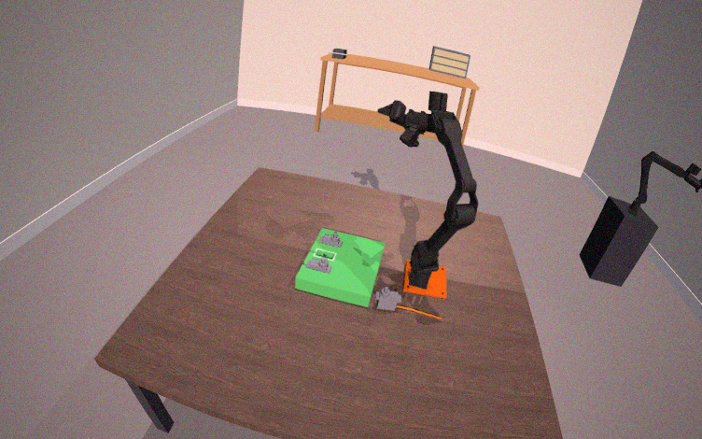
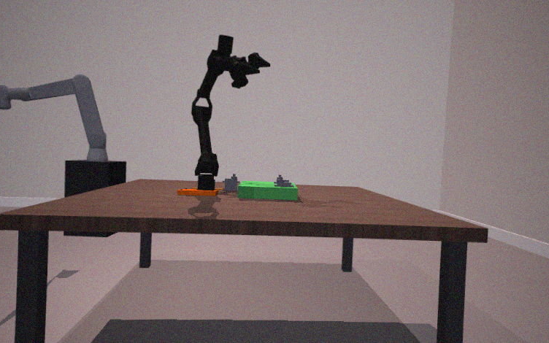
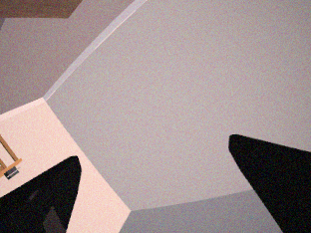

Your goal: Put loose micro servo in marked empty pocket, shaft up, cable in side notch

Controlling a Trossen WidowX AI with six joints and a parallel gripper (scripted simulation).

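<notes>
Right now the green deck is 480 mm below my gripper tip, 190 mm to the left of it and 20 mm behind it.
</notes>
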